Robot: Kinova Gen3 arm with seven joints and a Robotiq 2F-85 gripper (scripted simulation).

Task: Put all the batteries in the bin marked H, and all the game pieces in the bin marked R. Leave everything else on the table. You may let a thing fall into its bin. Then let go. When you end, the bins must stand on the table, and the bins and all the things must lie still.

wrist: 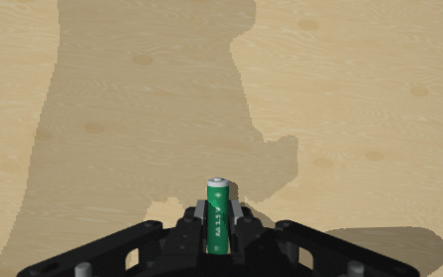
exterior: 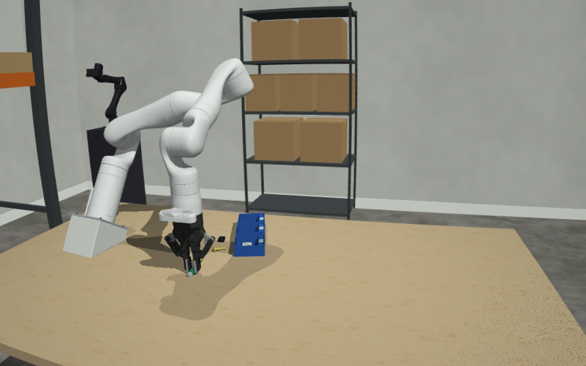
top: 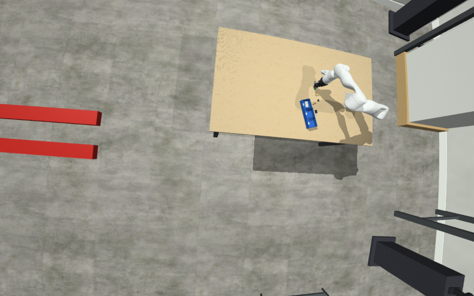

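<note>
Now: the green battery 2 cm below my hand. Also, from my hand: white domino 7 cm ahead, 18 cm to the left, 1 cm below; then black nut 5 cm behind, 11 cm to the left, 2 cm below; then black piece 4 cm behind, 23 cm to the left, 2 cm below.
</note>
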